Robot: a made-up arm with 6 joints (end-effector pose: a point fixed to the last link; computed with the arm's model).
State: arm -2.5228 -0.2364 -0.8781 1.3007 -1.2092 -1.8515
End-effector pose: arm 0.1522 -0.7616 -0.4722 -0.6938 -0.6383 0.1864
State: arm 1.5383 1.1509 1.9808 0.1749 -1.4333 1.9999
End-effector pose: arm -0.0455 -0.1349 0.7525 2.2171 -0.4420 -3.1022
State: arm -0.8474 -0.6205 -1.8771 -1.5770 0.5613 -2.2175
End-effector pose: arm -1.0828 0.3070 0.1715 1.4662 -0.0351 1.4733
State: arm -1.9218 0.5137 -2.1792 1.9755 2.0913 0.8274
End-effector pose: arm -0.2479 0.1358 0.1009 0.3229 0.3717 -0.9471
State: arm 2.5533 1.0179 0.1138 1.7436 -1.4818 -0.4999
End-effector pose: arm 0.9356 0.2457 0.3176 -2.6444 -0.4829 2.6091
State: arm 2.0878 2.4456 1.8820 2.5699 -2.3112 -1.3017
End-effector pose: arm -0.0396 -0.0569 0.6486 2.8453 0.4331 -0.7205
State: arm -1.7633 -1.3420 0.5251 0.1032 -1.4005 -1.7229
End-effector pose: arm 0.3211 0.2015 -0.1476 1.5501 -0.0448 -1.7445
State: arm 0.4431 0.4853 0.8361 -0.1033 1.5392 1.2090
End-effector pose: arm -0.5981 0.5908 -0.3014 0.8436 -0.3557 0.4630
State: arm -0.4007 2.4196 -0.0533 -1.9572 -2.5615 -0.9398
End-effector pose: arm -0.3107 0.3621 0.1020 0.1068 -0.2188 0.6788
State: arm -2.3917 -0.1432 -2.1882 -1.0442 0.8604 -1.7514
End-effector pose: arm -0.0491 -0.8624 0.6720 2.2032 -0.1083 -2.7944
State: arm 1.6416 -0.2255 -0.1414 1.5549 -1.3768 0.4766
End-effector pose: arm 0.5681 0.4795 -0.6809 -1.0681 0.5625 -2.9400
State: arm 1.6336 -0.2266 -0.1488 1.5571 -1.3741 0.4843
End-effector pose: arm 0.5708 0.4824 -0.6792 -1.0593 0.5758 -2.9249
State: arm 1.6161 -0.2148 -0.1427 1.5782 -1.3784 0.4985
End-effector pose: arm 0.5701 0.4993 -0.6708 -1.0773 0.5918 -2.9328
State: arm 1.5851 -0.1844 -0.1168 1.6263 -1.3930 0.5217
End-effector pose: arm 0.5630 0.5347 -0.6529 -1.1348 0.6081 -2.9756
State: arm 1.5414 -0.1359 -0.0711 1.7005 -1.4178 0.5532
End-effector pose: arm 0.5476 0.5840 -0.6261 -1.2280 0.6156 -3.0533
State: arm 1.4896 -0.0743 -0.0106 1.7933 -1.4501 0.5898
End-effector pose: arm 0.5237 0.6373 -0.5943 -1.3383 0.6042 3.1302
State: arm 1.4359 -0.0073 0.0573 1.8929 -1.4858 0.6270
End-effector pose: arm 0.4927 0.6850 -0.5630 -1.4400 0.5707 3.0302
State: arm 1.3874 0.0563 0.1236 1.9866 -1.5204 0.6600
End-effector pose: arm 0.4592 0.7208 -0.5373 -1.5152 0.5234 2.9472
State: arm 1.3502 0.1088 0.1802 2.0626 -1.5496 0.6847
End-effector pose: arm 0.4289 0.7437 -0.5192 -1.5605 0.4748 2.8881
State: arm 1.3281 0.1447 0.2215 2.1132 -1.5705 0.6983
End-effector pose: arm 0.4066 0.7557 -0.5089 -1.5829 0.4346 2.8515
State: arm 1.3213 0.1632 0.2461 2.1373 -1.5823 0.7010
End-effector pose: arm 0.3949 0.7598 -0.5046 -1.5916 0.4066 2.8321
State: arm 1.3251 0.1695 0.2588 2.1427 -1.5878 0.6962
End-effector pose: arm 0.3911 0.7595 -0.5039 -1.5940 0.3878 2.8227
